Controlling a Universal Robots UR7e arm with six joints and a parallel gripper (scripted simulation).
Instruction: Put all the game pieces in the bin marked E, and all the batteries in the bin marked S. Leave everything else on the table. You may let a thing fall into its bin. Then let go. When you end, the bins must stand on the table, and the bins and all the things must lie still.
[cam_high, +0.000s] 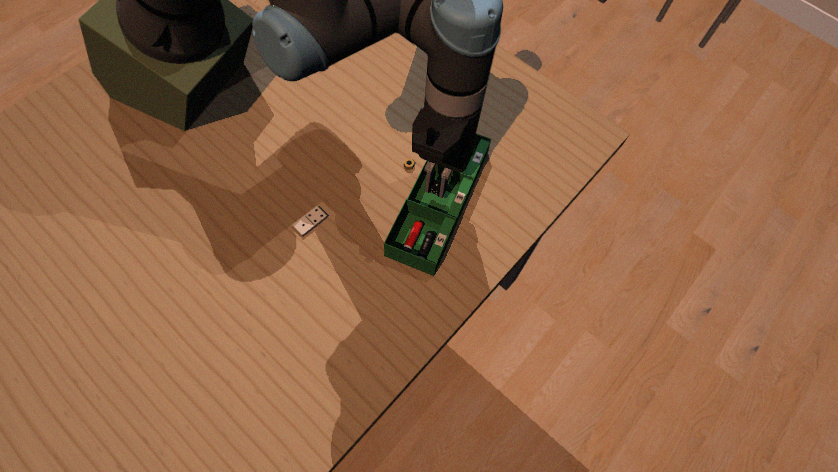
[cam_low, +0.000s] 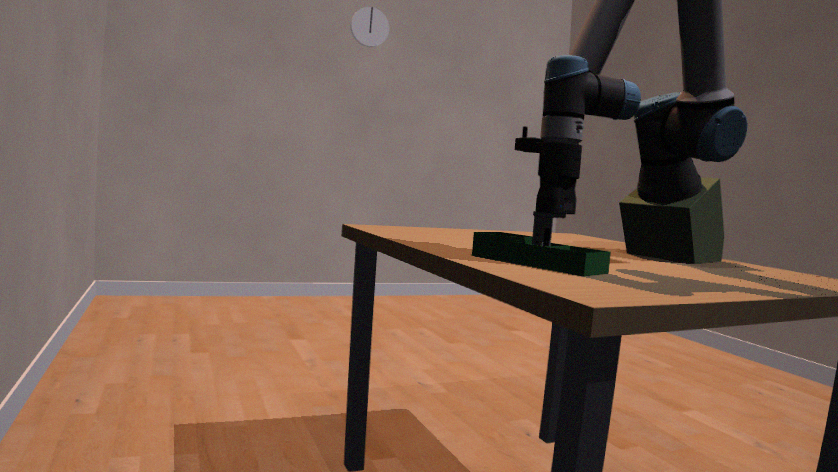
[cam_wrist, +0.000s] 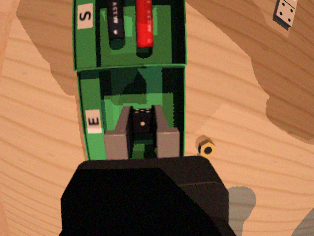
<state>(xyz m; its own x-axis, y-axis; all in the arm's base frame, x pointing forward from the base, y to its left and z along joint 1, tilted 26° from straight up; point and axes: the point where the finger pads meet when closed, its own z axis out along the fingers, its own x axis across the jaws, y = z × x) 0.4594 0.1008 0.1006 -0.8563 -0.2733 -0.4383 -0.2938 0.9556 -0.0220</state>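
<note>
Right now the black die is 10 mm below my hand. Round my hand: red battery (80 mm to the right, 40 mm below, 20 mm ahead); brass nut (80 mm behind, 50 mm below, 20 mm to the left); green three-compartment bin (30 mm below, 10 mm ahead).
</note>
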